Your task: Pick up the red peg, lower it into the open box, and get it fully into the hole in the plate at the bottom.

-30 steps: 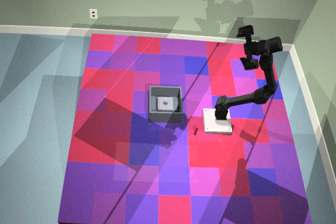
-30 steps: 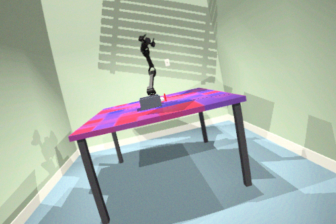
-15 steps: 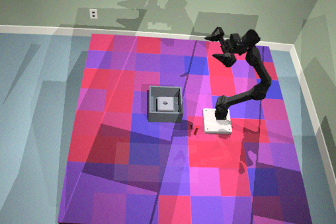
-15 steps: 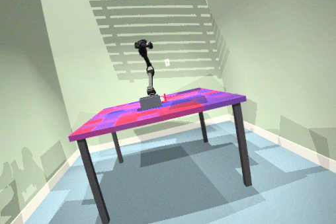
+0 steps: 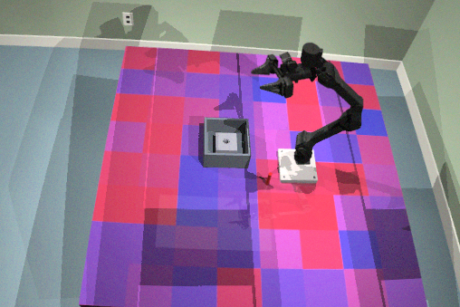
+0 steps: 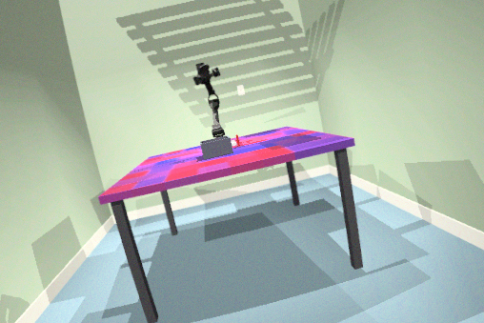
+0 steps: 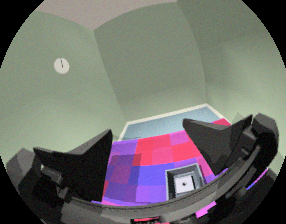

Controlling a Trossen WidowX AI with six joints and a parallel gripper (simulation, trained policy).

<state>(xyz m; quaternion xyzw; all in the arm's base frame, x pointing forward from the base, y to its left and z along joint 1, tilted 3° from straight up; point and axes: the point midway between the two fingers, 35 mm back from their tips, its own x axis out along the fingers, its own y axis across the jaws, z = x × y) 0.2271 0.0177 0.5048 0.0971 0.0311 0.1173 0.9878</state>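
Right now my gripper tip is 12 cm past the red peg, 10 cm to the right of it and 48 cm above it. The rest, counted from my gripper tip: box: 5 cm ahead, 7 cm to the right, 49 cm below.
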